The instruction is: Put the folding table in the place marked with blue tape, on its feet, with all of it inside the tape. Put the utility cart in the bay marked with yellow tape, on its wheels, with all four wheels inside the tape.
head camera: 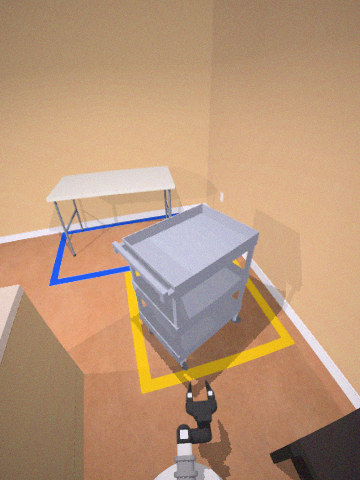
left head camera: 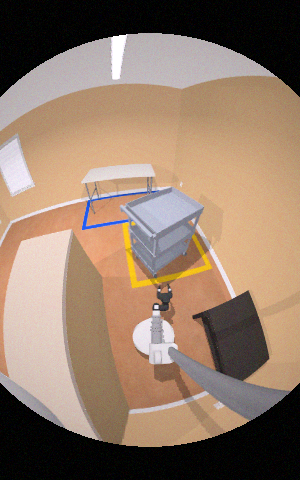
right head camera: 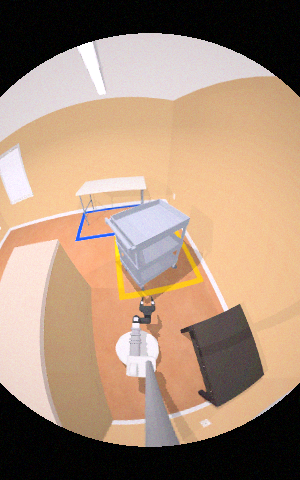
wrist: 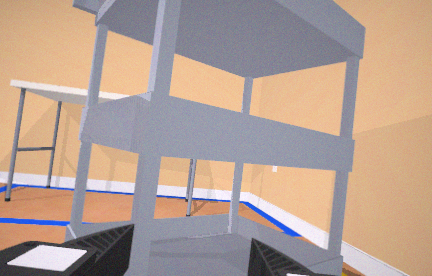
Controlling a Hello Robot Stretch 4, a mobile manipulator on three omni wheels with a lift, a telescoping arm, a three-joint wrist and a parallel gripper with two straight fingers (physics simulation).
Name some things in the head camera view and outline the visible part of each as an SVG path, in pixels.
A white folding table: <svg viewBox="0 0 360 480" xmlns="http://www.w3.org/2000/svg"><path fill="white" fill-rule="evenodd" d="M168 166L63 176L46 200L47 202L54 202L73 256L75 257L76 254L67 232L75 214L77 214L82 232L84 231L74 199L164 190L165 215L167 219L168 212L170 218L172 217L170 189L175 189L175 184ZM72 199L75 211L67 228L65 228L56 201Z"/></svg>
